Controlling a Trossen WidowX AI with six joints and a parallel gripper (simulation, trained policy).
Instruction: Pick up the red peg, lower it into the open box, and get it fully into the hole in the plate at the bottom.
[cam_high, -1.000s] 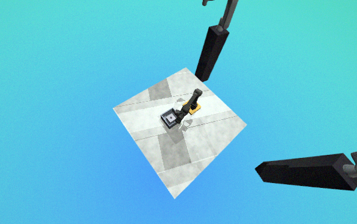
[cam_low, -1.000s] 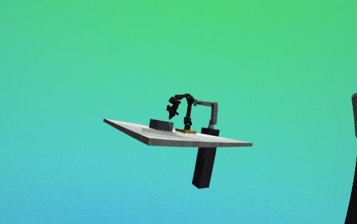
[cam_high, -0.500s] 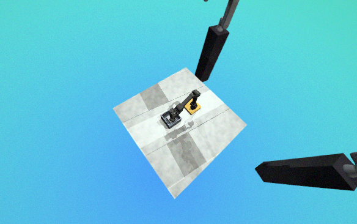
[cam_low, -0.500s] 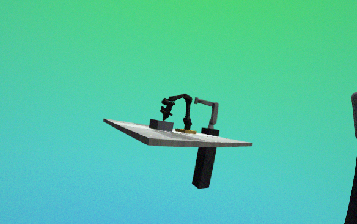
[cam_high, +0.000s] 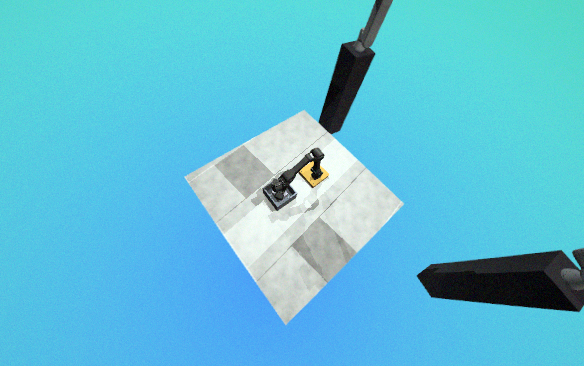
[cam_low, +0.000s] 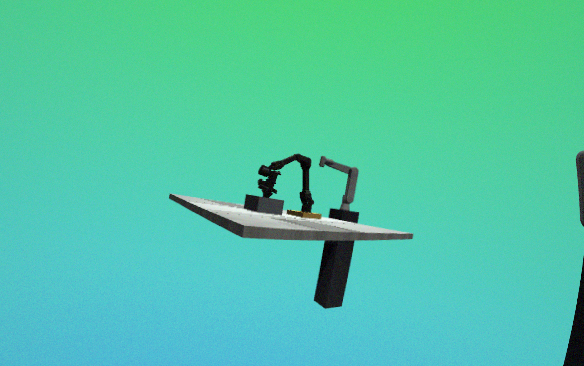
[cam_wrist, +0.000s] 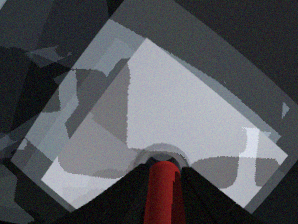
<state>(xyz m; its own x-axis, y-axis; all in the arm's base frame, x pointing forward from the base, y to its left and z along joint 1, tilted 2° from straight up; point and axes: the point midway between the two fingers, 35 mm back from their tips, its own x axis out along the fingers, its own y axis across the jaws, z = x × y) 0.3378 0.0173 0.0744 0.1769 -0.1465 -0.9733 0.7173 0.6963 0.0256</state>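
Now: gripper tip 30 mm below the red peg, 10 mm to the right of it and 10 mm past it. From my gripper tip the other things lie so: box: 40 mm below.
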